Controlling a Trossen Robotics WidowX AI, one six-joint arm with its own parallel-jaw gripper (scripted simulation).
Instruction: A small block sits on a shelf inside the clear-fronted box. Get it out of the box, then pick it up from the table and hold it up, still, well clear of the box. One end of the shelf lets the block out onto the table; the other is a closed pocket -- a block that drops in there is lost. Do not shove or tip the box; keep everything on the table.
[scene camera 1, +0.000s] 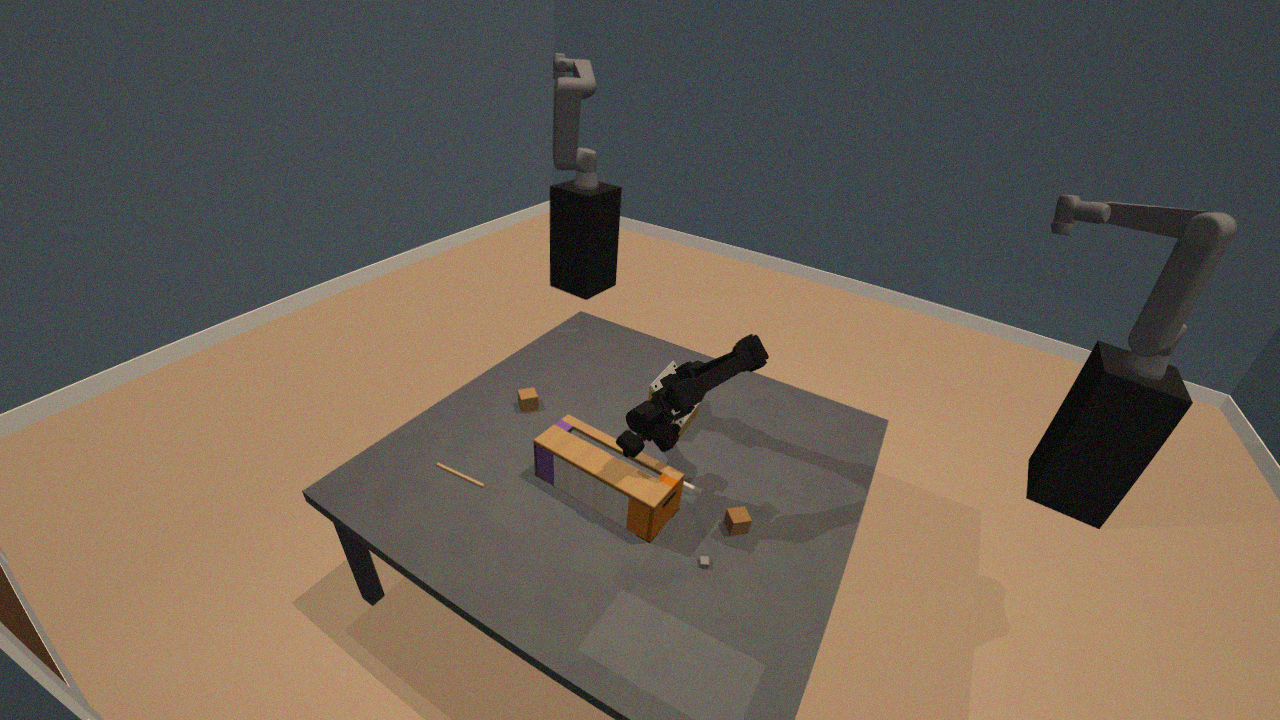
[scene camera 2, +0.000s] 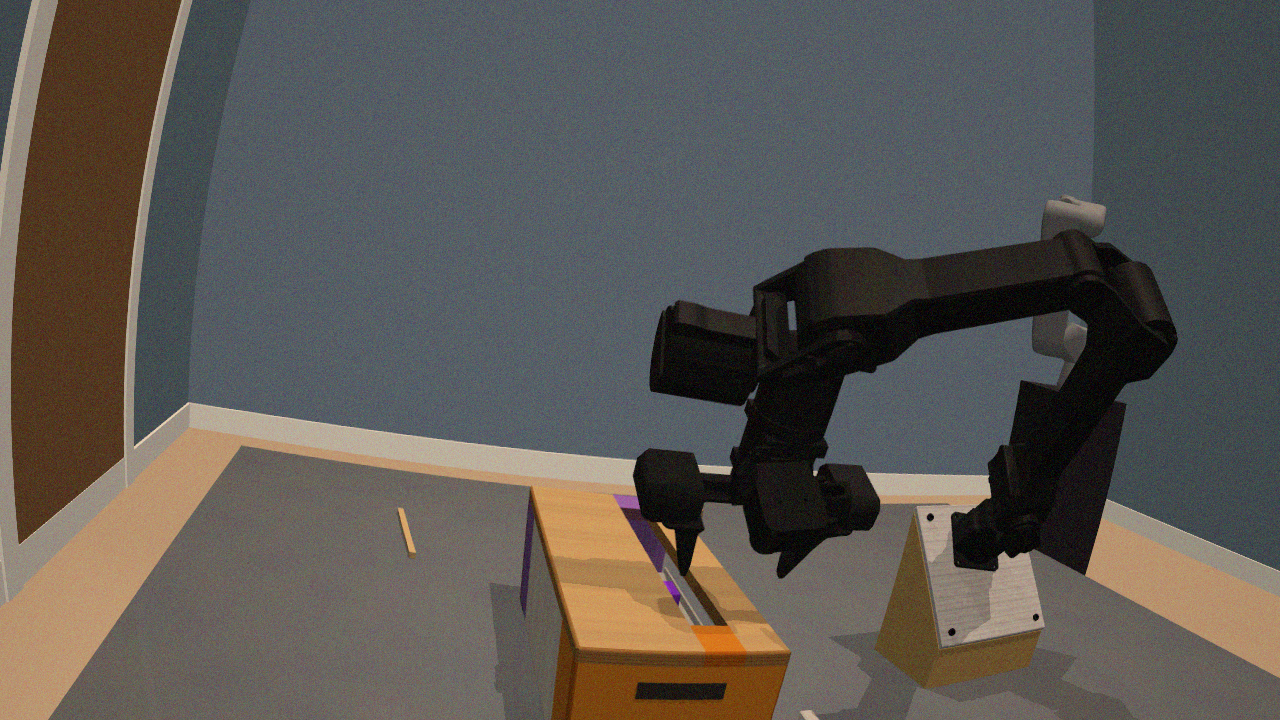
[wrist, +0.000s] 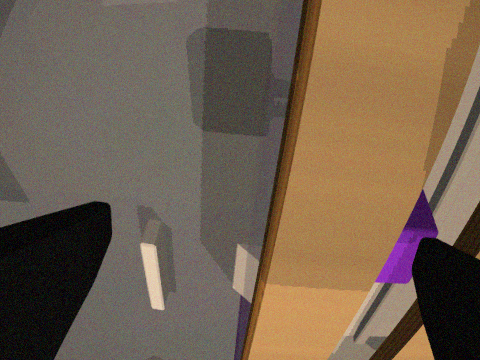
Labels:
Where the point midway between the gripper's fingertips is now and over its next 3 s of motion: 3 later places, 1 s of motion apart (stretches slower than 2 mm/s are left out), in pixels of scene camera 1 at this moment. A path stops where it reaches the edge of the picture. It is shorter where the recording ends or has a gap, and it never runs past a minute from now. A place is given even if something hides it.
My gripper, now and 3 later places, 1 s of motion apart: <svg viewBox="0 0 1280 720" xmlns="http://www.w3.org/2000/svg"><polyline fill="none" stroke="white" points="634,447 633,460 613,449 610,447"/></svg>

